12 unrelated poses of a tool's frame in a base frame.
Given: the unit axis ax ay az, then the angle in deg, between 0 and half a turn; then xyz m.
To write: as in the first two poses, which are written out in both.
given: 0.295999 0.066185 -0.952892 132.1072 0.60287 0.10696 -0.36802
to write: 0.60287 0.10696 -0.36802 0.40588 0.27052 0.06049 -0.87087
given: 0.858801 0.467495 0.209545 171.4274 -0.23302 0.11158 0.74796
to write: -0.23302 0.11158 0.74796 0.07474 0.85640 0.46619 0.20896
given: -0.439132 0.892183 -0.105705 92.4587 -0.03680 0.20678 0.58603
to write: -0.03680 0.20678 0.58603 0.69177 -0.31710 0.64426 -0.07633
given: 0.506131 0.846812 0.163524 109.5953 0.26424 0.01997 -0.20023
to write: 0.26424 0.01997 -0.20023 0.57647 0.41357 0.69195 0.13362
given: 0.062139 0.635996 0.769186 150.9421 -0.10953 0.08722 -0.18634
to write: -0.10953 0.08722 -0.18634 0.25087 0.06015 0.61566 0.74459
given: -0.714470 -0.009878 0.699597 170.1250 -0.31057 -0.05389 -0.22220
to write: -0.31057 -0.05389 -0.22220 0.08607 -0.71182 -0.00984 0.69700
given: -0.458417 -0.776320 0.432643 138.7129 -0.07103 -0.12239 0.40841
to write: -0.07103 -0.12239 0.40841 0.35255 -0.42898 -0.72647 0.40486
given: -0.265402 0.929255 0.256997 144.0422 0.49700 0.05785 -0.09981
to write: 0.49700 0.05785 -0.09981 0.30867 -0.25244 0.88388 0.24445
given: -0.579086 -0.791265 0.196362 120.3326 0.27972 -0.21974 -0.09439
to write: 0.27972 -0.21974 -0.09439 0.49748 -0.50234 -0.68640 0.17034
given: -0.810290 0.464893 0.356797 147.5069 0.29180 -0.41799 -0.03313
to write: 0.29180 -0.41799 -0.03313 0.27977 -0.77793 0.44633 0.34255
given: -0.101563 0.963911 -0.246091 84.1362 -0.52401 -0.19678 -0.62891
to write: -0.52401 -0.19678 -0.62891 0.74235 -0.06805 0.64583 -0.16488
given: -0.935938 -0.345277 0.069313 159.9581 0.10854 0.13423 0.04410
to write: 0.10854 0.13423 0.04410 0.17401 -0.92166 -0.34001 0.06826
